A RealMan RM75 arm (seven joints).
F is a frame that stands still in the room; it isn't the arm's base.
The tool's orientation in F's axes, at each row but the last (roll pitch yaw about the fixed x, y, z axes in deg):
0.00, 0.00, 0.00
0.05, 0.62, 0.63
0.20, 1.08, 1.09
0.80, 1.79, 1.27
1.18, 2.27, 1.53
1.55, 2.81, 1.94
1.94, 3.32, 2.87
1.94, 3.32, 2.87
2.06, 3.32, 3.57
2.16, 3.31, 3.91
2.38, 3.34, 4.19
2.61, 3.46, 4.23
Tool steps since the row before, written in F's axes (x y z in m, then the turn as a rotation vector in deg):
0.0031, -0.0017, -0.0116, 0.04, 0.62, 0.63
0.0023, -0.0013, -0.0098, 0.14, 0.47, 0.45
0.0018, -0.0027, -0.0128, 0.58, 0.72, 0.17
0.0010, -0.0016, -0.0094, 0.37, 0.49, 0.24
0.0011, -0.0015, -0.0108, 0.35, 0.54, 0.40
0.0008, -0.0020, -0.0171, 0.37, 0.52, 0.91
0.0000, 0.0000, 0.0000, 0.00, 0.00, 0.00
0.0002, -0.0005, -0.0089, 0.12, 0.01, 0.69
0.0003, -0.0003, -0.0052, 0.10, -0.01, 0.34
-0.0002, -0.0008, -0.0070, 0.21, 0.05, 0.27
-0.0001, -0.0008, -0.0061, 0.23, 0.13, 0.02
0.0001, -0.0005, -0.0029, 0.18, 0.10, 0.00
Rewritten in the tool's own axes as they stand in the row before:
0.0031, -0.0017, -0.0116, 0.04, 0.62, 0.63
0.0024, -0.0013, -0.0098, 0.14, 0.47, 0.45
0.0020, -0.0028, -0.0128, 0.59, 0.71, 0.18
0.0013, -0.0018, -0.0093, 0.37, 0.49, 0.25
0.0015, -0.0017, -0.0107, 0.35, 0.54, 0.40
0.0016, -0.0025, -0.0170, 0.34, 0.53, 0.91
0.0000, 0.0000, 0.0000, 0.00, 0.00, 0.00
0.0007, -0.0008, -0.0089, 0.08, 0.03, 0.70
0.0006, -0.0005, -0.0052, 0.08, 0.00, 0.35
0.0002, -0.0010, -0.0070, 0.20, 0.05, 0.28
0.0002, -0.0010, -0.0061, 0.24, 0.11, 0.03
0.0002, -0.0006, -0.0029, 0.19, 0.09, 0.01

